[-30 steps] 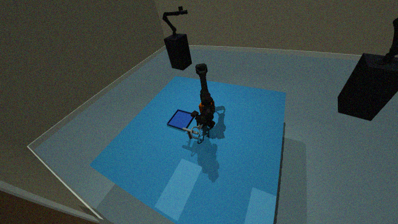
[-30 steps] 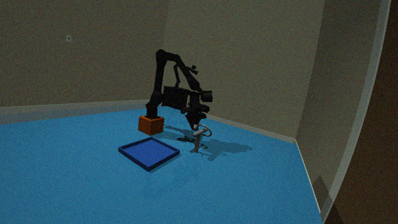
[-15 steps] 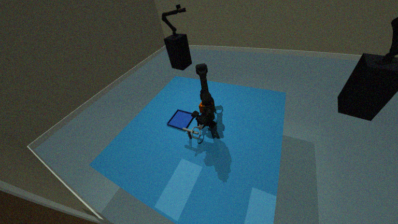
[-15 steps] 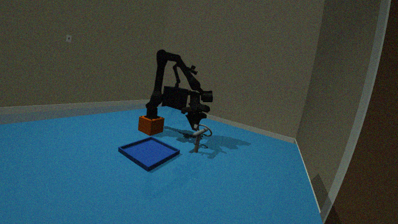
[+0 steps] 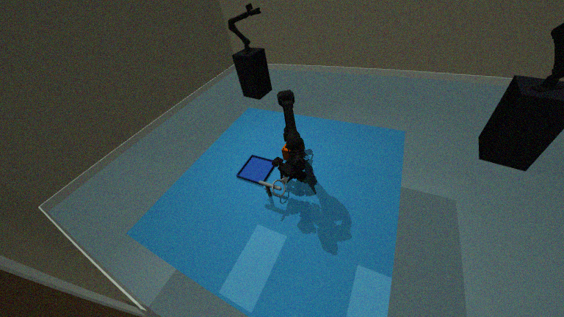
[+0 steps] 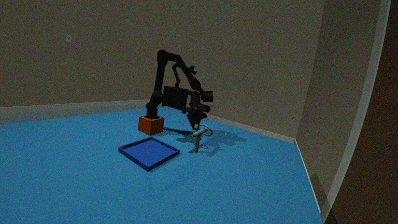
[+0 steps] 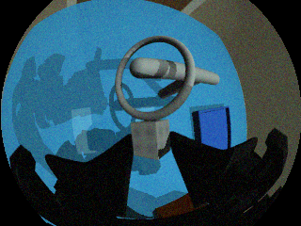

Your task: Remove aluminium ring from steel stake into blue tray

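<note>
Now: gripper tip 50 mm short of the aluminium ring, 10 mm to the right of it and 10 mm below it. Round my gripper tip: blue tray (250 mm to the right, 80 mm below, 40 mm behind).
</note>
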